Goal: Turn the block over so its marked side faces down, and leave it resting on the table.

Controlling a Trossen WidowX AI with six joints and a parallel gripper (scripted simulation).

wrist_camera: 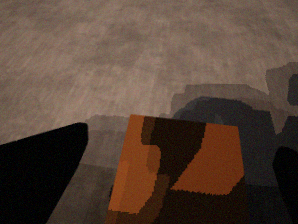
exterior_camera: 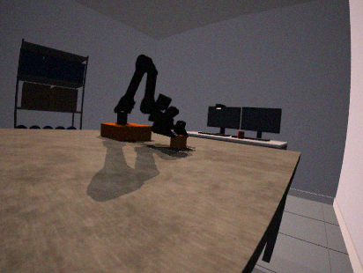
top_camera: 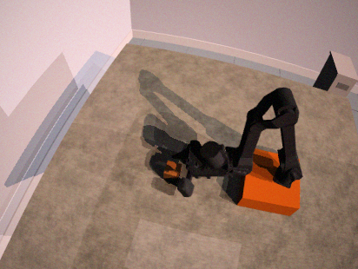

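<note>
My gripper tip is now 3 cm past the orange block, 2 cm above it and 1 cm to the left of it.
</note>
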